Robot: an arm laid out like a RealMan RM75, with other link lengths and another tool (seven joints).
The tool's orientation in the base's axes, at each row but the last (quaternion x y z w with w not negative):
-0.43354 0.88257 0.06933 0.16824
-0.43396 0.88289 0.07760 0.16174
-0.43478 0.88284 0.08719 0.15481
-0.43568 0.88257 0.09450 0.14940
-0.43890 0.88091 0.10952 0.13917
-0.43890 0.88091 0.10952 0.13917
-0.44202 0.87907 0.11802 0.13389
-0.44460 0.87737 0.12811 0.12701
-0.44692 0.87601 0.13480 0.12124
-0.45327 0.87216 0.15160 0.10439
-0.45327 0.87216 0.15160 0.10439
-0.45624 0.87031 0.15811 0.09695
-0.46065 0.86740 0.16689 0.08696
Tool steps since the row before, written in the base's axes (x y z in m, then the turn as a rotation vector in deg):
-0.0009 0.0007 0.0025 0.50 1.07 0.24
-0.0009 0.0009 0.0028 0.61 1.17 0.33
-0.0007 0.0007 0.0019 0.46 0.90 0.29
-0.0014 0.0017 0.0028 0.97 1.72 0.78
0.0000 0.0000 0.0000 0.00 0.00 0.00
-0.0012 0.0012 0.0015 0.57 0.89 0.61
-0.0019 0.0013 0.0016 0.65 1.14 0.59
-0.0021 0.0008 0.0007 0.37 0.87 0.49
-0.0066 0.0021 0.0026 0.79 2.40 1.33
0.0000 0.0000 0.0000 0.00 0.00 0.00
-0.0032 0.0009 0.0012 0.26 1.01 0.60
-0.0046 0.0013 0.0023 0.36 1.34 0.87
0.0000 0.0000 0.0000 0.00 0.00 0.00
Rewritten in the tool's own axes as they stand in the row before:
-0.0009 0.0011 -0.0024 -1.16 0.26 0.18
-0.0011 0.0013 -0.0026 -1.33 0.23 0.15
-0.0008 0.0010 -0.0017 -1.03 0.19 0.08
-0.0014 0.0022 -0.0024 -2.10 0.29 -0.04
0.0000 0.0000 0.0000 0.00 0.00 0.00
-0.0007 0.0018 -0.0012 -1.20 0.11 -0.21
-0.0004 0.0024 -0.0013 -1.42 0.19 -0.10
0.0004 0.0022 -0.0006 -1.03 0.25 -0.12
0.0013 0.0069 -0.0023 -2.69 0.88 -0.34
0.0000 0.0000 0.0000 0.00 0.00 0.00
0.0007 0.0033 -0.0009 -1.11 0.44 -0.19
0.0009 0.0049 -0.0018 -1.50 0.58 -0.31
0.0000 0.0000 0.0000 0.00 0.00 0.00

